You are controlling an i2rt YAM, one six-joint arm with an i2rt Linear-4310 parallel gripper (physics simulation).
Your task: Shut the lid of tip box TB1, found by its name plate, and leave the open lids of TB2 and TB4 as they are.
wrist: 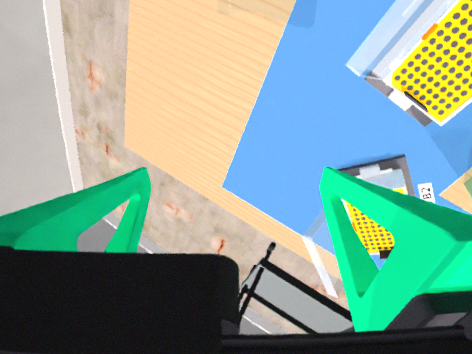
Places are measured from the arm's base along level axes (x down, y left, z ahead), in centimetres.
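Pixels of known places: gripper, between the fingertips: (235, 177).
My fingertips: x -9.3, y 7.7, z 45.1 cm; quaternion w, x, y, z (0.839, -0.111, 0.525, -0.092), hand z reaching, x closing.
Observation:
For each thing: its top centre in the pictures, then the offset to it from my fingertips. "spot": a spot on its surface instead. Level surfaces: height alone.
- box with name plate TB2, a spot on its surface: (425, 192) spot: dx +28.6, dy +8.1, dz -22.5 cm
- larger-looking box with a yellow rack, centre of its top: (466, 58) dx +21.3, dy -9.1, dz -12.2 cm
- blue mat, height of its surface: dx +28.8 cm
- wooden table, height of its surface: dx +29.1 cm
My gripper (235, 177) is open, its two green fingers wide apart with nothing between them, high above the table edge. The box with name plate TB2 (425, 192), its first letter cut off or faint, stands at the right; its yellow rack (367, 230) shows through the right finger. Its clear open lid (320, 265) sticks out to the left, partly behind that finger. A larger-looking box with a yellow rack (440, 70) is at the upper right, cut by the view edge. Its clear lid (385, 42) is open at its upper left. No name plate of this box shows. Plates TB1 and TB4 do not show.
The boxes stand on a blue mat (280, 150) on a wooden table (200, 75). A green object (468, 185) is at the right edge. Below the table edge are the mottled floor (175, 225) and a black-framed piece with a grey panel (295, 295). A grey surface (25, 100) is at the left.

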